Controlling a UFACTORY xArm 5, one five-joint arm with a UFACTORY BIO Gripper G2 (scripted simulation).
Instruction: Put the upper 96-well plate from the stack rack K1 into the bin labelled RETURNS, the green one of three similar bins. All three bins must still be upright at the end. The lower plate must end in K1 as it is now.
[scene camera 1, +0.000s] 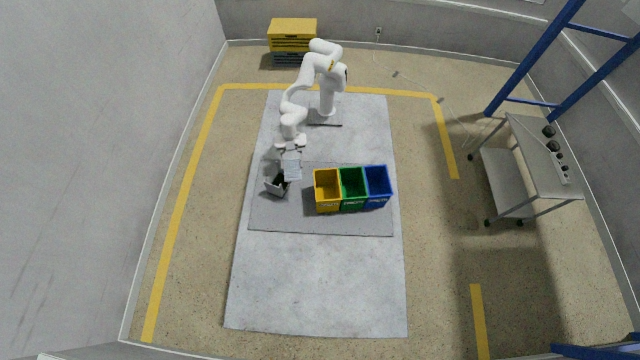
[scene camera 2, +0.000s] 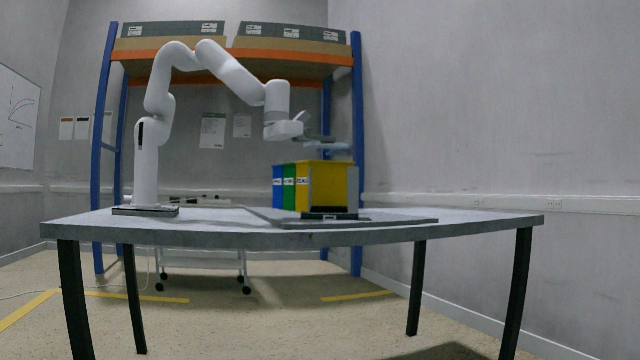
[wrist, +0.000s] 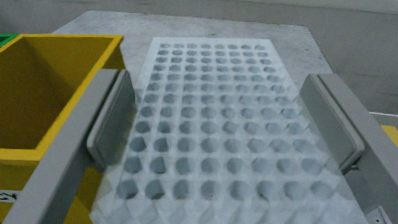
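Visible in the pictures: a blue bin, a green bin and a yellow bin.
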